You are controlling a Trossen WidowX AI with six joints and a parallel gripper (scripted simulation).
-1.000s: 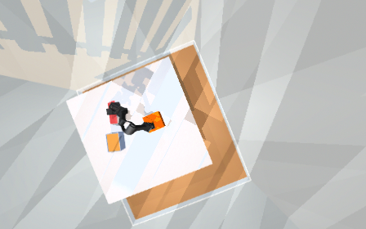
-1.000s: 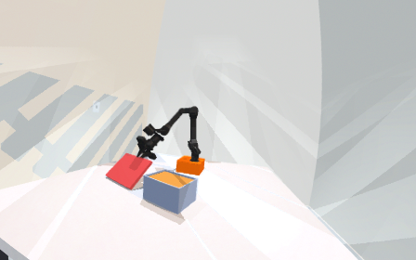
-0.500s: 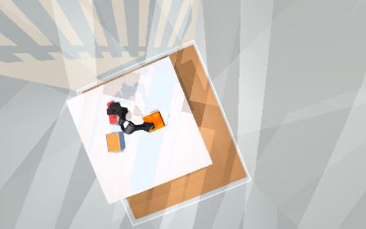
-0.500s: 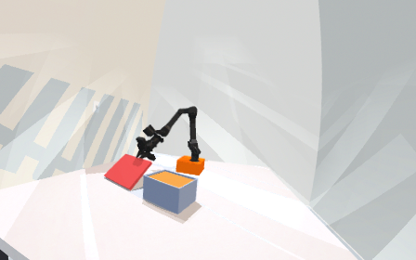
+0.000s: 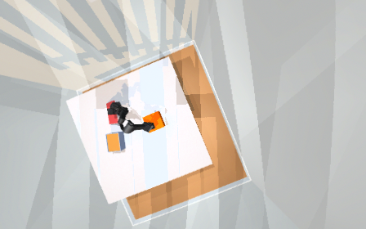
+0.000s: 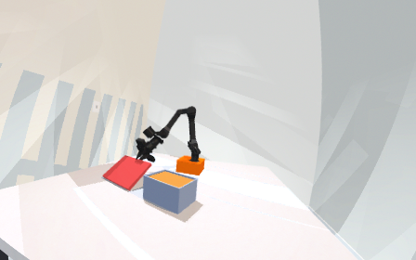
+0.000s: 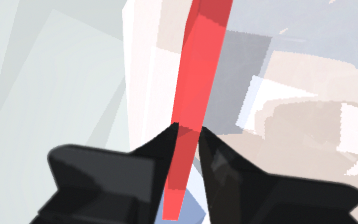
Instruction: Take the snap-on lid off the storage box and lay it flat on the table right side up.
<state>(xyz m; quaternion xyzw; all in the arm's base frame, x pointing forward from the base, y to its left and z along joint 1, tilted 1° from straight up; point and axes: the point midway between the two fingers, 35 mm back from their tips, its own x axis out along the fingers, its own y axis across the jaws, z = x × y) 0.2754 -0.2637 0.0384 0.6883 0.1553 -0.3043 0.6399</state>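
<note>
Right now the red lid is 70 mm ahead of my gripper tip, 10 mm to the right of it and 40 mm below it. Also, from my gripper tip: storage box: 130 mm ahead, 300 mm to the left, 50 mm below.
</note>
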